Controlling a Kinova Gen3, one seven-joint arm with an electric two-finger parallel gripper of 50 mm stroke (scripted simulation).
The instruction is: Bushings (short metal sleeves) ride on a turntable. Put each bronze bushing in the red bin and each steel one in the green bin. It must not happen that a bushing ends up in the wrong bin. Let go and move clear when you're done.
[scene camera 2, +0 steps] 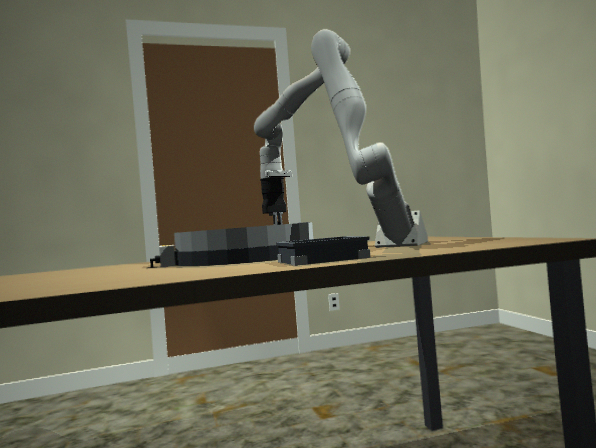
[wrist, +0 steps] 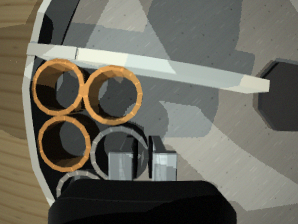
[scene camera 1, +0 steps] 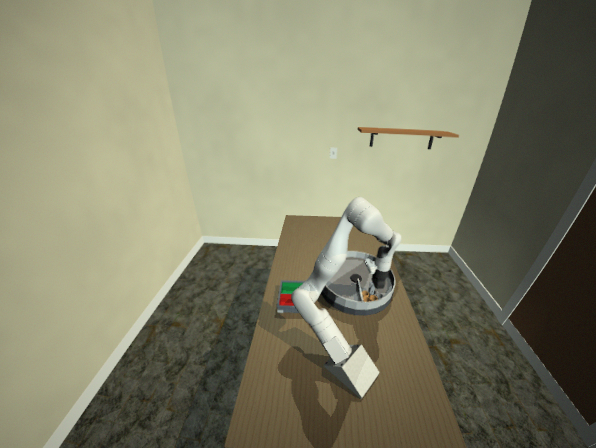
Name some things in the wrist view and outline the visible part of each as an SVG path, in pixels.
My gripper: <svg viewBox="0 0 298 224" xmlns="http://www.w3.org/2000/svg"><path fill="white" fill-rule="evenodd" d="M48 211L48 224L237 224L237 215L233 206L213 184L201 180L177 181L178 154L176 151L166 150L160 136L149 135L148 172L149 179L152 179L152 181L134 181L134 178L137 178L138 140L132 135L128 135L120 150L112 149L109 152L109 180L85 178L75 180L54 201Z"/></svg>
A bronze bushing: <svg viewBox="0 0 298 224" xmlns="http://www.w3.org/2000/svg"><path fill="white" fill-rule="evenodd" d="M89 116L80 113L55 116L44 123L38 135L38 149L44 162L52 169L61 172L73 172L90 159L93 140L100 133L100 130L95 121ZM65 121L75 124L82 131L86 142L84 156L69 154L61 145L59 133Z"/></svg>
A bronze bushing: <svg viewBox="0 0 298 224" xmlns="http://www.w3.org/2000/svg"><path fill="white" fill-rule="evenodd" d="M109 65L99 68L90 75L84 86L83 100L85 108L92 118L102 124L117 125L125 123L135 116L141 106L143 93L140 81L133 72L123 66ZM116 76L125 77L132 81L138 93L133 110L128 115L121 117L111 116L104 112L98 99L99 89L102 84L109 78Z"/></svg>
